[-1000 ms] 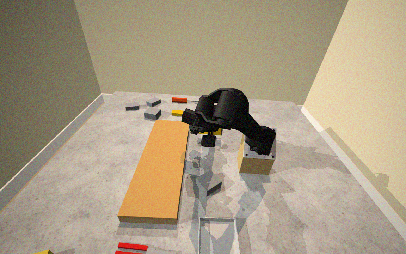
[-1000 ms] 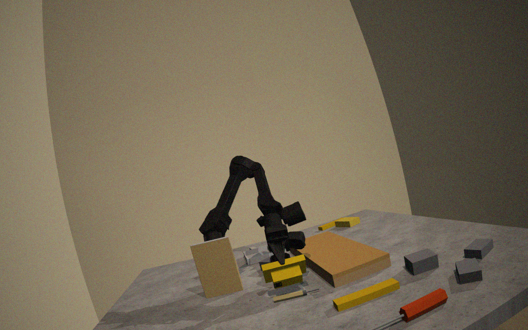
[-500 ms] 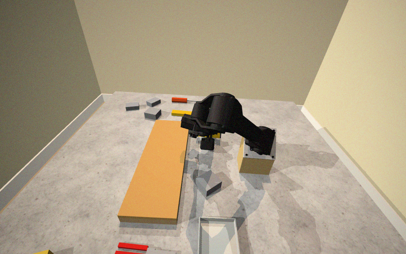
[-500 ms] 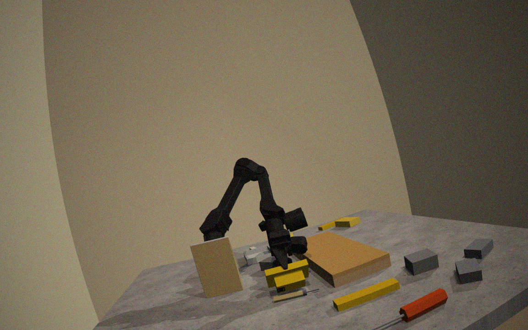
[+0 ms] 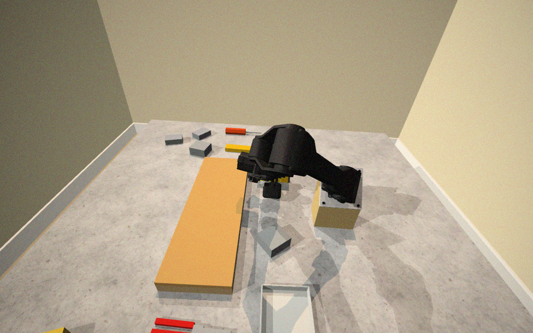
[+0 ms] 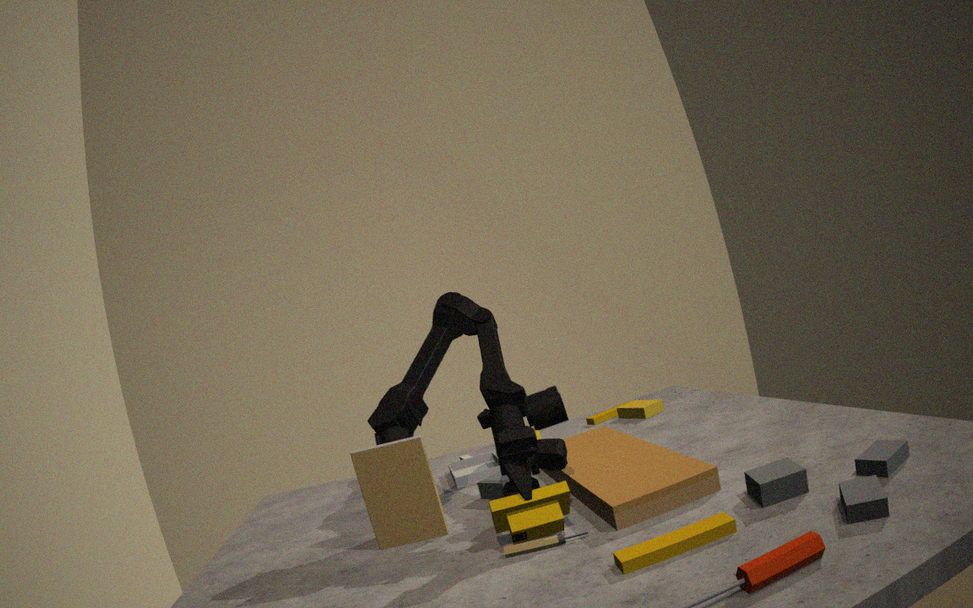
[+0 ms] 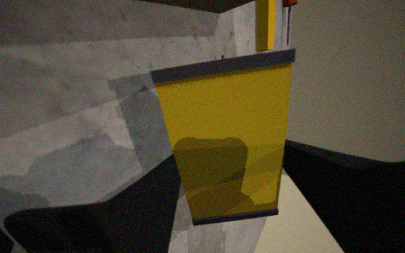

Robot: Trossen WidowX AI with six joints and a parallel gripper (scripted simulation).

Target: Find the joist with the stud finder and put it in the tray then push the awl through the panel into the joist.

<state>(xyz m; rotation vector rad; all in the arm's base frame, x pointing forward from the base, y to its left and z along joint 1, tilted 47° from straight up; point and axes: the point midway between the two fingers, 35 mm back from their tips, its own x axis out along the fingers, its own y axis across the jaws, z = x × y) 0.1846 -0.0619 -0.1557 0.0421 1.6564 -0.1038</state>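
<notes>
Now: the square light 3 cm behind my gripper tip, 3 cm to the right of it and 3 cm below it. Round my gripper tip: white tray (1 cm behind, 50 cm to the left, 3 cm below); then wooden-handled awl (1 cm ahead, 6 cm to the right, 4 cm below); then stud finder (1 cm behind, 2 cm to the right, 2 cm below).
</notes>
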